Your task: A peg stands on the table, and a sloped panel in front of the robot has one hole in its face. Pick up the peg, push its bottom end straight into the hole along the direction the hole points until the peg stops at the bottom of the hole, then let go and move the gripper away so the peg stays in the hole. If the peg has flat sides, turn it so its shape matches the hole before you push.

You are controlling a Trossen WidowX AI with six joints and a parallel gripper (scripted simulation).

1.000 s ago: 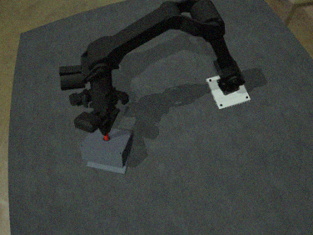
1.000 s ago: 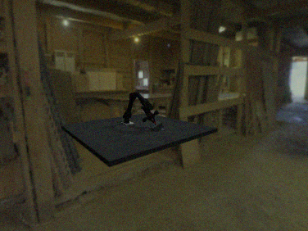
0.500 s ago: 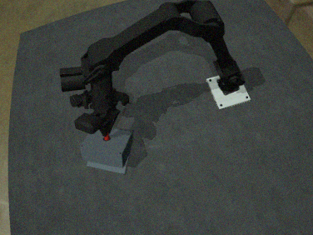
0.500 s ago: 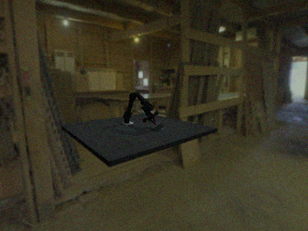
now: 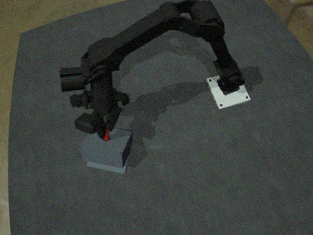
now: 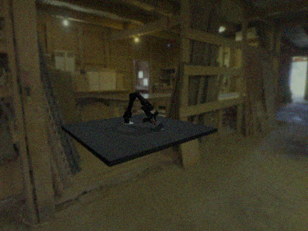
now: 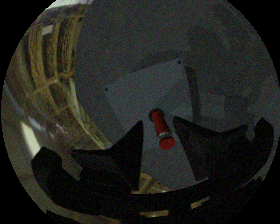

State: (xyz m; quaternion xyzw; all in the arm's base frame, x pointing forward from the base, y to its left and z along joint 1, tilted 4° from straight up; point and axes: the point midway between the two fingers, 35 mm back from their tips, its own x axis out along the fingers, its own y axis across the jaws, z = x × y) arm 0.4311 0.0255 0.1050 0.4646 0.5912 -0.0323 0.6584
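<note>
Right now my gripper tip is 1 cm past the red peg, 1 cm to the left of it and 1 cm below it. From my gripper tip the other things lie so: grey-blue sloped panel: 1 cm ahead, 2 cm to the left, 4 cm below.
</note>
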